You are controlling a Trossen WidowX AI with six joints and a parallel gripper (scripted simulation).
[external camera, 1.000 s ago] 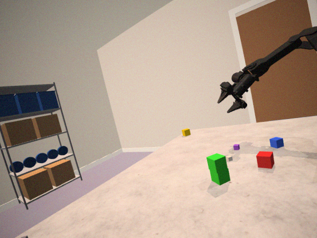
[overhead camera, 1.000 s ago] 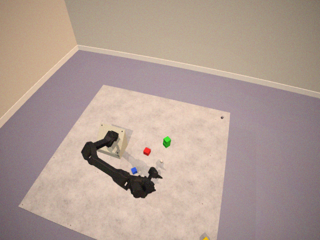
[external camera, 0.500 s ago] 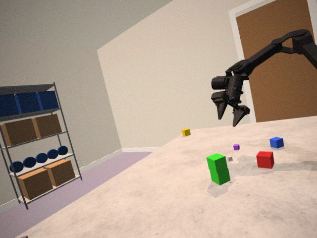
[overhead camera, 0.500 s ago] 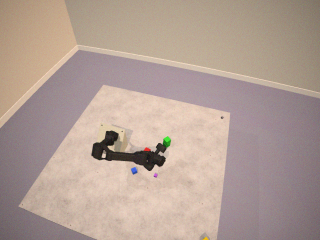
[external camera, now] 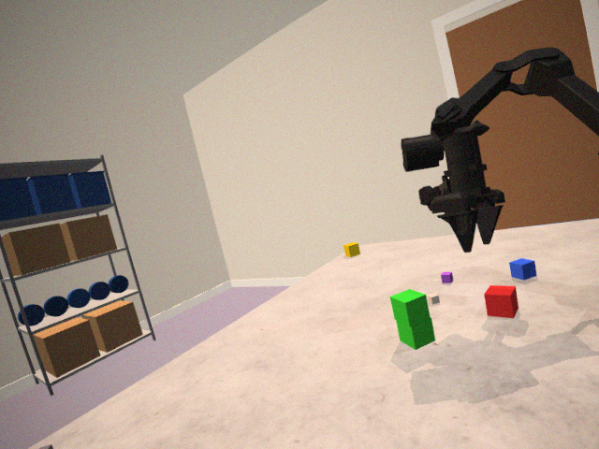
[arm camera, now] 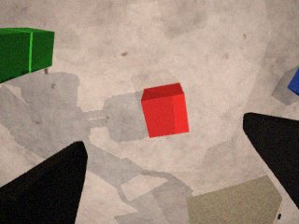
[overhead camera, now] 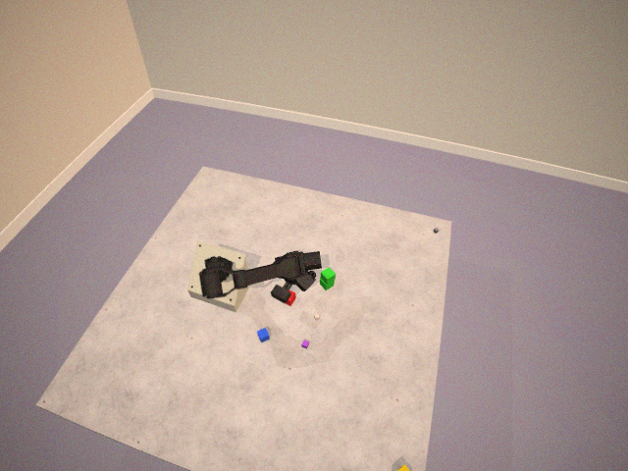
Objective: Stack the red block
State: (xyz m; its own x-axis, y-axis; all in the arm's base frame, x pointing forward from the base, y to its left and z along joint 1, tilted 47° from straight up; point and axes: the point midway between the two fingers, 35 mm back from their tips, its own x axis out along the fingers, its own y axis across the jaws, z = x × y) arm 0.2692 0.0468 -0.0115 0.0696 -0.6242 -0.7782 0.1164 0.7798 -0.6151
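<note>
Right now the red block is 10 cm below my gripper tip and 3 cm behind it. Also, from my gripper tip: blue block (18 cm to the right, 10 cm below, 4 cm behind); purple block (14 cm to the right, 11 cm below, 11 cm ahead); white block (11 cm below, 11 cm ahead, 2 cm to the right).
</note>
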